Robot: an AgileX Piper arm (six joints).
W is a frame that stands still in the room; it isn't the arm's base.
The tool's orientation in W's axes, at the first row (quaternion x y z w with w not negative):
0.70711, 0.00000, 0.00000, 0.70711
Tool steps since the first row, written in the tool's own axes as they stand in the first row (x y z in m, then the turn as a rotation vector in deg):
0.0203, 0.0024, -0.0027, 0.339, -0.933, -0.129
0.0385, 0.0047, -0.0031, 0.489, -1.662, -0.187
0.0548, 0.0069, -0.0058, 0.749, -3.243, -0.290
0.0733, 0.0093, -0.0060, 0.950, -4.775, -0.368
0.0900, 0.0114, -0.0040, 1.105, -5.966, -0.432
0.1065, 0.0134, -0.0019, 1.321, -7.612, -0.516
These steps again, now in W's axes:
0.0203, 0.0027, 0.0024, 0.339, 0.129, -0.933
0.0385, 0.0031, 0.0047, 0.489, 0.187, -1.662
0.0548, 0.0058, 0.0069, 0.749, 0.290, -3.243
0.0733, 0.0060, 0.0093, 0.950, 0.368, -4.775
0.0900, 0.0040, 0.0114, 1.105, 0.432, -5.966
0.1065, 0.0019, 0.0134, 1.321, 0.516, -7.612

